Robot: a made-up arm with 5 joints.
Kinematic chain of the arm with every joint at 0, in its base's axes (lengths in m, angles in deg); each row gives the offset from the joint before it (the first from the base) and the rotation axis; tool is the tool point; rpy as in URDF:
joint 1: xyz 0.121 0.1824 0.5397 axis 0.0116 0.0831 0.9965
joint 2: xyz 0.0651 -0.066 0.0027 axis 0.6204 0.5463 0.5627
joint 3: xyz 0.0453 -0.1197 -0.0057 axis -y
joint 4: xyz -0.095 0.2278 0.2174 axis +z
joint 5: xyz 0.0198 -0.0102 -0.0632 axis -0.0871 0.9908 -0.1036
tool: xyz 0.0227 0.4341 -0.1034 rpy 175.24 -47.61 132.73
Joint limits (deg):
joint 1: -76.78..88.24
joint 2: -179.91..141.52
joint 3: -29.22..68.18
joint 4: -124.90..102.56
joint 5: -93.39..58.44
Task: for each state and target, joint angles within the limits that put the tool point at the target. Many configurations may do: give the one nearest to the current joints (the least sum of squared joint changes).
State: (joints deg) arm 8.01 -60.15 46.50 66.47 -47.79
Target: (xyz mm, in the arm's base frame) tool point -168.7 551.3 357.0
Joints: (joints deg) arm 34.74 -33.44 14.09 36.06 -64.47
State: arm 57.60 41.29 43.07 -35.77 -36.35
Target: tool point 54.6 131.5 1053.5
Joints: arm 74.90 80.54 47.99 4.31 -43.31
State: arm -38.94 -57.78 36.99 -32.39 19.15
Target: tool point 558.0 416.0 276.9
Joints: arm 8.36 -74.71 43.58 3.89 14.84
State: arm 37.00 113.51 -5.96 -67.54 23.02
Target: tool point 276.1 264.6 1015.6
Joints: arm 26.50 136.03 -3.53 -31.49 29.46
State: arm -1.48 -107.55 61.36 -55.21 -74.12
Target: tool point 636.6 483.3 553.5
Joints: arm 30.23 -135.59 37.07 -18.27 -81.40
